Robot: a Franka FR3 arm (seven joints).
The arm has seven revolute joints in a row. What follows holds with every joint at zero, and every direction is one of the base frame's. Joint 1 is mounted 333 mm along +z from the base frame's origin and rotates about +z. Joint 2 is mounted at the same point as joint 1 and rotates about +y. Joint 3 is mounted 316 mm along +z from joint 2 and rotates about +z. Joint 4 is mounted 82.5 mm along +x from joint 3 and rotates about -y. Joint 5 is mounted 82.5 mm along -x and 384 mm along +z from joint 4 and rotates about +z. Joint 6 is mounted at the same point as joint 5 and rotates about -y. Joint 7 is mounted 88 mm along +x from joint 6 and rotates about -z. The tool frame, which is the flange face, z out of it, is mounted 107 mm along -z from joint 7; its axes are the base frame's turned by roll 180, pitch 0 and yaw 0 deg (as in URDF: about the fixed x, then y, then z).
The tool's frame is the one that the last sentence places.
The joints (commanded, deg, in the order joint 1, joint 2, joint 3, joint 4, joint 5, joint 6, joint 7), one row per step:
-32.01 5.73 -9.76 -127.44 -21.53 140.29 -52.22
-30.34 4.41 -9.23 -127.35 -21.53 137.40 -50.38
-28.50 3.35 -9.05 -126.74 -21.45 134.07 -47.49
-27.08 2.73 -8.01 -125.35 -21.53 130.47 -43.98
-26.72 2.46 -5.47 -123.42 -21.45 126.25 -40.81
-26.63 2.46 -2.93 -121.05 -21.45 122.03 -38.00
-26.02 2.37 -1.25 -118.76 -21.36 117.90 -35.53
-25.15 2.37 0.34 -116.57 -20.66 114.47 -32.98
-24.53 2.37 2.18 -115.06 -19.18 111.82 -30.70
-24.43 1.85 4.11 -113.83 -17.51 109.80 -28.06
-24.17 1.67 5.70 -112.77 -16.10 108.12 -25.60
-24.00 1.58 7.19 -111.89 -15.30 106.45 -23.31
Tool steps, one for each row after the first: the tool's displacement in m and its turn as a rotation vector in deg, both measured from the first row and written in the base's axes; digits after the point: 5 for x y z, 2 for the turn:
0.00867 0.01675 0.00846 0.39 0.75 -0.38
0.01674 0.03105 0.01791 0.64 1.40 -2.13
0.02921 0.04685 0.02903 0.52 1.94 -4.02
0.04414 0.06558 0.04041 0.51 2.90 -5.45
0.05832 0.08209 0.05313 0.26 3.85 -6.78
0.06950 0.09712 0.06660 -0.02 4.75 -8.17
0.08170 0.11512 0.07940 0.07 4.95 -9.54
0.09220 0.13585 0.08763 0.98 4.94 -10.69
0.09958 0.15450 0.09943 1.89 4.06 -12.45
0.10618 0.17174 0.10713 2.74 3.54 -13.96
0.11097 0.18702 0.11277 3.13 3.50 -15.23

